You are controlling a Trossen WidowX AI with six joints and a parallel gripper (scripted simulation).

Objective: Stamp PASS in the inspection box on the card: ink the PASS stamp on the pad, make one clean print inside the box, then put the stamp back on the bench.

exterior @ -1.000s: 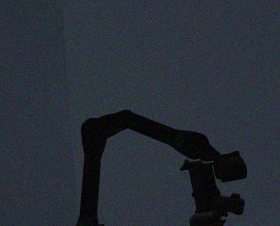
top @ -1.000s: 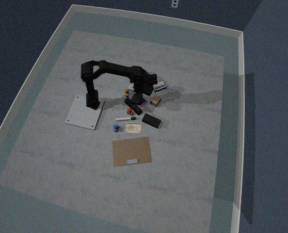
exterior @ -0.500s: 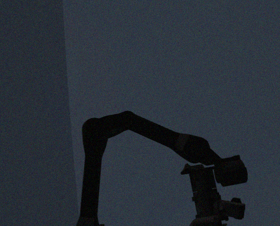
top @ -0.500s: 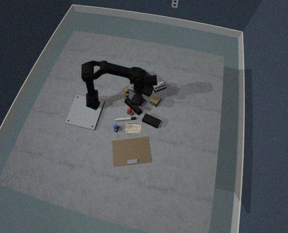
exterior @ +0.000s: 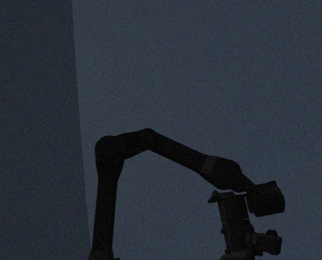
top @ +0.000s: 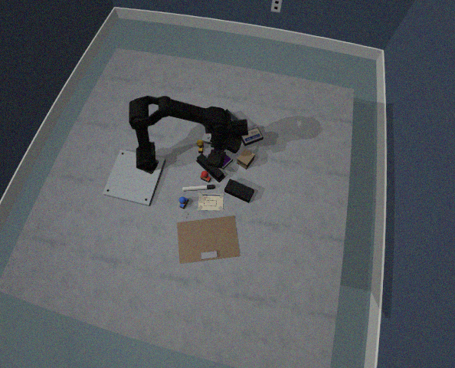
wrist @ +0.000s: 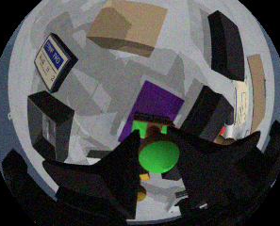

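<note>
Now: gripper tip right at the green-knobbed stamp. The rest, counted from my gripper tip: long black bar: 6 cm to the right, 3 cm below, 2 cm behind; then yellow stamp: 10 cm behind, 2 cm below, 1 cm to the left; then purple ink pad: 4 cm below.
</note>
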